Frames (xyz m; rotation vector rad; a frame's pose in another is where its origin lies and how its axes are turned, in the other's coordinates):
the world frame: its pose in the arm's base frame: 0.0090 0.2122 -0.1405 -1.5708 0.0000 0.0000
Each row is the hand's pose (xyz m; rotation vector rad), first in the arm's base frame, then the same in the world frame.
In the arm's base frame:
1: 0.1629 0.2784 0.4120 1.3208 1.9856 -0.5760
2: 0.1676 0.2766 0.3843 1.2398 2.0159 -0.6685
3: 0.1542 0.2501 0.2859 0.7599 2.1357 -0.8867
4: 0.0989 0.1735 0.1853 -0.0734 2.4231 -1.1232
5: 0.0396 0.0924 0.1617 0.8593 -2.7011 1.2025
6: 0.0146 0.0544 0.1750 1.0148 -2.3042 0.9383
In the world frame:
1: 0.1539 -0.5525 0.0662 -1.7445 -2.0312 -1.1177
2: 0.1586 -0.5248 0.0644 -1.6931 -2.1510 -1.0796
3: 0.1452 -0.4264 0.0379 1.3868 2.5270 1.0443
4: 0.0899 -0.3258 -0.0387 0.4109 2.5744 0.9437
5: 0.0306 -0.3022 -0.1198 -0.6215 2.5387 0.9746
6: 0.0056 -0.3155 -0.1578 -1.2397 2.4564 1.0348

